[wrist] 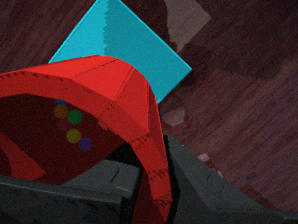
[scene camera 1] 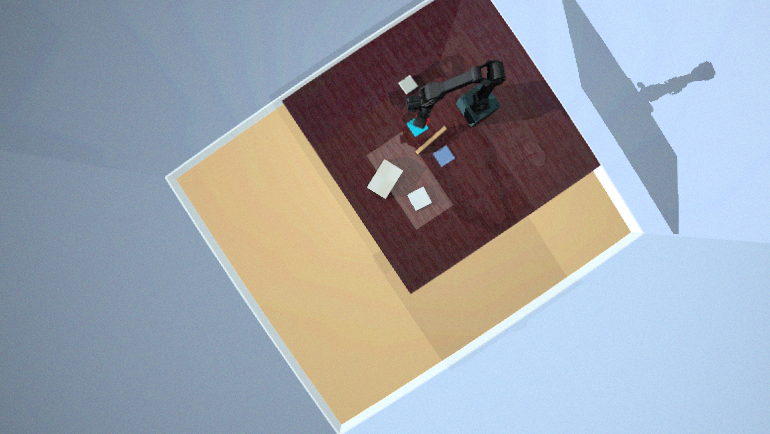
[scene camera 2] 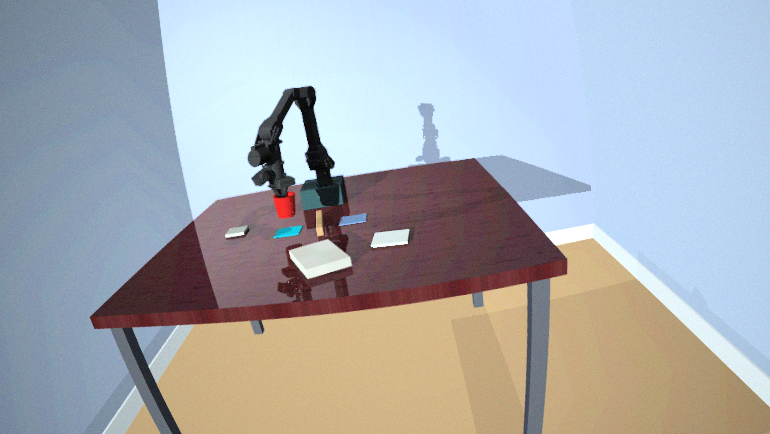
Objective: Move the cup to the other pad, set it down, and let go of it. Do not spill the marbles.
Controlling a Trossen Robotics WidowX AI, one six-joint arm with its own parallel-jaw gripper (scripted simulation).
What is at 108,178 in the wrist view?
The gripper.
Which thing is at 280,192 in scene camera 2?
The gripper.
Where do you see a red cup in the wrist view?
117,104
